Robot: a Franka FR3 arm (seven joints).
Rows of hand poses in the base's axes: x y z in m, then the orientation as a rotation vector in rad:
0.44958 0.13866 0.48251 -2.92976 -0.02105 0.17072
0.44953 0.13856 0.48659 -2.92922 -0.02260 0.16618
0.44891 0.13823 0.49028 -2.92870 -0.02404 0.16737
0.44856 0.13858 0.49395 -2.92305 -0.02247 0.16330
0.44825 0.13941 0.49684 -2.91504 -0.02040 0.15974
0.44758 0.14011 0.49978 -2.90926 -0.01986 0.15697
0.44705 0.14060 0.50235 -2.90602 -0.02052 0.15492
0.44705 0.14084 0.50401 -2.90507 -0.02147 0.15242
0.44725 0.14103 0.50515 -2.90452 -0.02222 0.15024
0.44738 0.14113 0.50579 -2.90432 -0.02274 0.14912
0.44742 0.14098 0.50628 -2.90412 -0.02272 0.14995
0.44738 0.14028 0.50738 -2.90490 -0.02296 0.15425
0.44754 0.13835 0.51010 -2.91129 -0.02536 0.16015
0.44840 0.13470 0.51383 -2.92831 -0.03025 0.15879
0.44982 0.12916 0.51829 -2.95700 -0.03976 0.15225
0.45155 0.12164 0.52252 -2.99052 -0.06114 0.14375
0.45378 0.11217 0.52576 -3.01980 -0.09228 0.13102
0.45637 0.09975 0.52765 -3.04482 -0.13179 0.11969
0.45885 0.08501 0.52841 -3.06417 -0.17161 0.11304
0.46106 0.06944 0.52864 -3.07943 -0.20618 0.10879
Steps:
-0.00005 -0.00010 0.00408 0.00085 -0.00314 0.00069
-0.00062 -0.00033 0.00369 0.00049 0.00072 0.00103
-0.00035 0.00035 0.00367 0.00582 -0.00237 -0.00163
-0.00031 0.00083 0.00289 0.00812 -0.00189 -0.00204
-0.00067 0.00070 0.00294 0.00590 -0.00158 -0.00085
-0.00053 0.00049 0.00257 0.00336 -0.00130 0.00014
0.00000 0.00024 0.00166 0.00111 -0.00173 0.00040
0.00020 0.00019 0.00114 0.00069 -0.00151 0.00031
0.00013 0.00010 0.00064 0.00027 -0.00079 0.00025
0.00004 -0.00015 0.00049 0.00016 0.00057 0.00005
-0.00004 -0.00070 0.00110 -0.00100 0.00286 0.00055
0.00016 -0.00193 0.00272 -0.00663 0.00352 0.00238
0.00086 -0.00365 0.00373 -0.01676 -0.00206 0.00395
0.00142 -0.00554 0.00446 -0.02801 -0.00635 0.00713
0.00173 -0.00752 0.00423 -0.03257 -0.00848 0.01497
0.00223 -0.00947 0.00324 -0.02825 -0.01138 0.02081
0.00259 -0.01242 0.00189 -0.02455 -0.01039 0.02595
0.00248 -0.01474 0.00076 -0.01975 -0.00688 0.02591
0.00221 -0.01557 0.00023 -0.01613 -0.00483 0.02229

